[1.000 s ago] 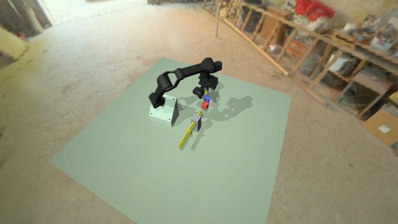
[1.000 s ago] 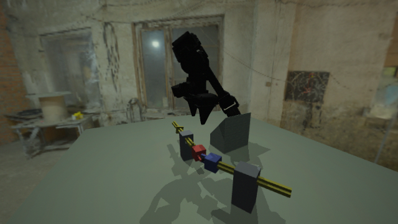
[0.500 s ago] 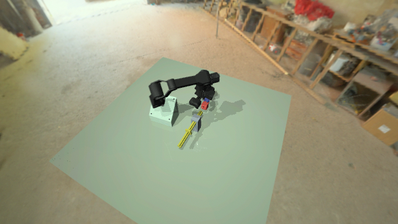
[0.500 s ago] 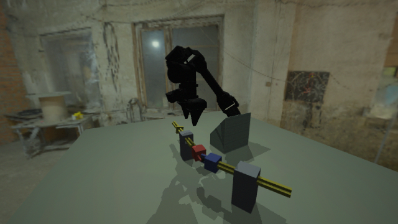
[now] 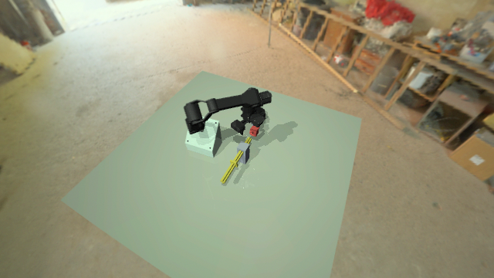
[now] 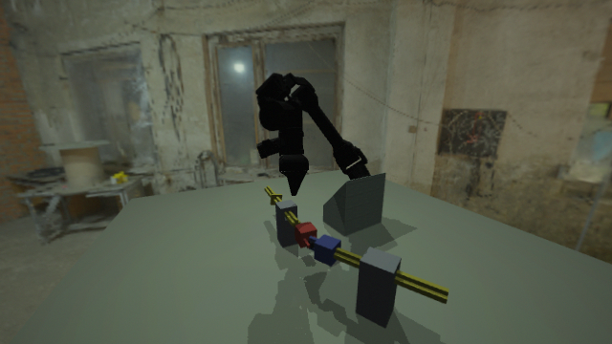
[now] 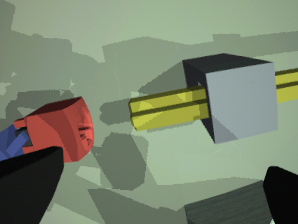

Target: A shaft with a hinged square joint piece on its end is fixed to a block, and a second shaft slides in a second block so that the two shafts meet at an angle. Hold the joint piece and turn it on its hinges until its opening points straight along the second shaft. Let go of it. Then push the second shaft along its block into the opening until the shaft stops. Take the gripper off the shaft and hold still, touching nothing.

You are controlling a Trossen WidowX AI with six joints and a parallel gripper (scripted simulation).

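Now: the red joint piece 9 cm below my gripper tip, 8 cm to the left of it and 1 cm ahead of it.
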